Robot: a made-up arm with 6 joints. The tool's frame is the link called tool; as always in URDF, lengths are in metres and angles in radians.
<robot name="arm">
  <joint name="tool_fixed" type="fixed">
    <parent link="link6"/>
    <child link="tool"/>
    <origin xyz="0 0 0" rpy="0 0 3.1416"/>
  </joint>
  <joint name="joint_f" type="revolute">
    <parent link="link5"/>
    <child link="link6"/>
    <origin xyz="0.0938 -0.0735 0" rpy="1.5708 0 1.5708"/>
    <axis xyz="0 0 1"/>
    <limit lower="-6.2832" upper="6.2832"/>
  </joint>
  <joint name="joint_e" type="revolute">
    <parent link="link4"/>
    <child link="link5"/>
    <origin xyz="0 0 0" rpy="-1.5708 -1.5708 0"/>
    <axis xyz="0 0 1"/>
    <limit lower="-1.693" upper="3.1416"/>
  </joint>
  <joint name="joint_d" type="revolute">
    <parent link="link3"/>
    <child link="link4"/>
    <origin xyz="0.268 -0.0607 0" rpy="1.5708 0 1.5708"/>
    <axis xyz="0 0 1"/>
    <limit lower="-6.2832" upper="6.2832"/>
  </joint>
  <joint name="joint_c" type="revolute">
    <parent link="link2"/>
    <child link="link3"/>
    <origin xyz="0.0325 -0.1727 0" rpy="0 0 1.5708"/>
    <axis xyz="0 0 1"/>
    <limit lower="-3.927" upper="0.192"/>
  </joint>
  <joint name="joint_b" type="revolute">
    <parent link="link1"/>
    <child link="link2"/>
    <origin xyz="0 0 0" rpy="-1.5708 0 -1.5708"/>
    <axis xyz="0 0 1"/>
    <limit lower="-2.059" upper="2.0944"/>
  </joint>
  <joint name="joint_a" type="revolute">
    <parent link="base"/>
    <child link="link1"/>
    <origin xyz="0 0 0.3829" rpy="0 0 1.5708"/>
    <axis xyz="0 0 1"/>
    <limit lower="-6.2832" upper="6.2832"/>
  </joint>
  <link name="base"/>
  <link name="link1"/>
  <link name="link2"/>
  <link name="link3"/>
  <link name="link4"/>
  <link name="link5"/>
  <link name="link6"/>
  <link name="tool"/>
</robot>
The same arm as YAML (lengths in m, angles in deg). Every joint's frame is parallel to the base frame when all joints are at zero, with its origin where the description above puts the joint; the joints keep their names.
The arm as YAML. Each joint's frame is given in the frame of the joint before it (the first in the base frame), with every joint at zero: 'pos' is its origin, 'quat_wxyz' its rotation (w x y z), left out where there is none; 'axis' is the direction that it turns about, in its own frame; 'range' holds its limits. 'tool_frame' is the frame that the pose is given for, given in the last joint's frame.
length_unit: m
angle_unit: deg
joints:
  - joint: joint_a
    pos: [0.0, 0.0, 0.3829]
    axis: [0.0, 0.0, 1.0]
    range: [-360.0, 360.0]
  - joint: joint_b
    pos: [0.0, 0.0, 0.0]
    axis: [0.0, 1.0, 0.0]
    range: [-117.97, 120.0]
  - joint: joint_c
    pos: [0.0325, 0.0, 0.1727]
    axis: [0.0, 1.0, 0.0]
    range: [-225.0, 11.0]
  - joint: joint_d
    pos: [0.0607, 0.0, -0.268]
    axis: [0.0, 0.0, -1.0]
    range: [-360.0, 360.0]
  - joint: joint_e
    pos: [0.0, 0.0, 0.0]
    axis: [0.0, 1.0, 0.0]
    range: [-97.0, 180.0]
  - joint: joint_f
    pos: [0.0735, 0.0, -0.0938]
    axis: [0.0, 0.0, -1.0]
    range: [-360.0, 360.0]
tool_frame:
  pos: [0.0, 0.0, 0.0]
  quat_wxyz: [0.000006, 0.999998, -0.000002, -0.000004]

